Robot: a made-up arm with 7 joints.
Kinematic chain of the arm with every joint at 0, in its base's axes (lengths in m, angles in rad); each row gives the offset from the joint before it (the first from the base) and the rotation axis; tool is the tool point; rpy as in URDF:
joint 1: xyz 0 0 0.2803 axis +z
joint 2: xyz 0 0 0 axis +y
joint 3: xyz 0 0 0.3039 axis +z
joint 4: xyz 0.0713 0 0 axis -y
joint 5: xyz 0.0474 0 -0.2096 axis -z
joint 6: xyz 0 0 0 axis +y
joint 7: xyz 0.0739 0 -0.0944 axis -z
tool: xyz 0 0 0 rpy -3.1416 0 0
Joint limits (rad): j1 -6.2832..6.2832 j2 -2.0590..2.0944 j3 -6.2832..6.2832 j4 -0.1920..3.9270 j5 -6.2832..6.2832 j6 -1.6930..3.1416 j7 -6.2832..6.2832
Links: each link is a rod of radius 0.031 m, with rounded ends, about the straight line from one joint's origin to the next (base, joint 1, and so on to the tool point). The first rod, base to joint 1, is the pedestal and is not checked.
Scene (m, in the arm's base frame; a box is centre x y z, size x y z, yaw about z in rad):
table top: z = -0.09
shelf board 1: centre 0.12 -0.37 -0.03 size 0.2 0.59 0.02 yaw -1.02
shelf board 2: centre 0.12 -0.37 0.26 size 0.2 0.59 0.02 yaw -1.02
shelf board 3: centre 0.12 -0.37 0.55 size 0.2 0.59 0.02 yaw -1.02
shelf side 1: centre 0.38 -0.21 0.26 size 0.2 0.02 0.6 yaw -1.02
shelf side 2: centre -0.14 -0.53 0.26 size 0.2 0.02 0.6 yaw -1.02
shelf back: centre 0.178 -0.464 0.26 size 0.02 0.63 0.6 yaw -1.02
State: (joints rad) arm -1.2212 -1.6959 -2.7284 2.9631 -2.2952 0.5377 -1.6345
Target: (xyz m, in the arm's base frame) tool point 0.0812 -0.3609 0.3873
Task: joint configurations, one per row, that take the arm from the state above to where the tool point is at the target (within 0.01 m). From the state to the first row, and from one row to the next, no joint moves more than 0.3 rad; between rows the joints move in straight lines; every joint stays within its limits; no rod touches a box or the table.
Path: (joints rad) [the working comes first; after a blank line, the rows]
Joints at the target: 0.5990 -1.0500 -1.6470 1.1558 -2.4348 -0.0508 -1.6345
Straight joint move there: touches shelf side 2.

1: -1.0466 -1.6325 -2.5719 2.6845 -2.3220 0.4190 -1.6345
2: -0.8720 -1.5690 -2.4155 2.4058 -2.3489 0.3003 -1.6345
3: -0.6974 -1.5056 -2.2590 2.1272 -2.3757 0.1816 -1.6345
4: -0.5228 -1.4421 -2.1026 1.8485 -2.4025 0.0629 -1.6345
5: -0.3482 -1.3787 -1.9461 1.5699 -2.4294 -0.0558 -1.6345
6: -0.1736 -1.3153 -1.7897 1.2913 -2.4562 -0.1745 -1.6345
7: 0.0010 -1.2518 -1.6332 1.0126 -2.4830 -0.2932 -1.6345
8: 0.1756 -1.1884 -1.4767 0.7340 -2.5099 -0.4119 -1.6345
9: 0.3873 -1.1192 -1.5619 0.9449 -2.4723 -0.2314 -1.6345
10: 0.5990 -1.0500 -1.6470 1.1558 -2.4348 -0.0508 -1.6345

